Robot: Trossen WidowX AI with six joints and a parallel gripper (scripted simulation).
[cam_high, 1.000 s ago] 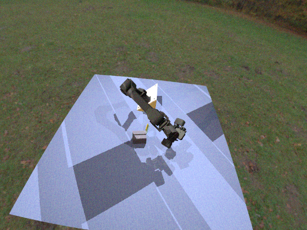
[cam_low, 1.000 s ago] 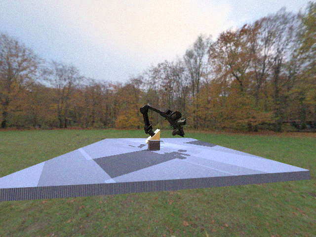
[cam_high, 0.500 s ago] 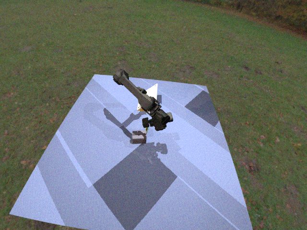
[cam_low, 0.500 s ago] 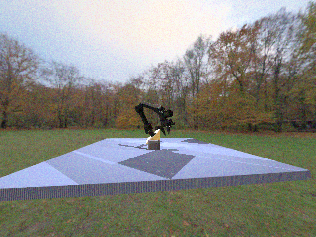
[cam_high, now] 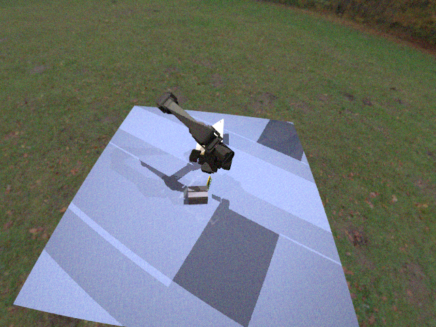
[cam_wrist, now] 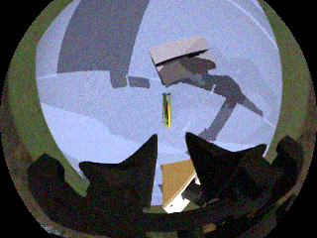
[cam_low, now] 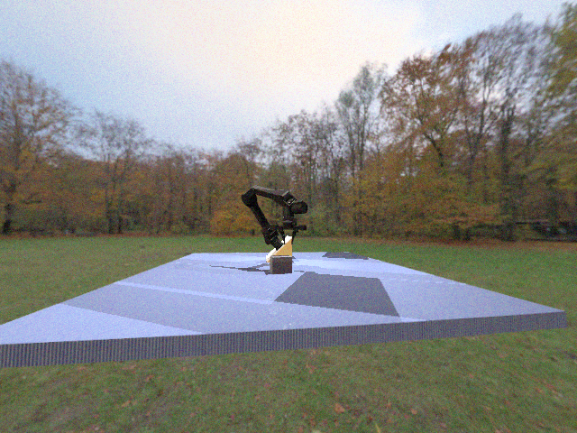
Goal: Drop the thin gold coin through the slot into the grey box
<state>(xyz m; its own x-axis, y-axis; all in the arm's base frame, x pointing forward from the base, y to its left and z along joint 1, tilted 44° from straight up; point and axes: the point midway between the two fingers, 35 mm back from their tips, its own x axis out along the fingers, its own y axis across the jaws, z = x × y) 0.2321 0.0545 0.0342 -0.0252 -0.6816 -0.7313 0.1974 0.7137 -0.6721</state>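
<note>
Now: the gold coin 9 cm below my gripper tip.
</note>
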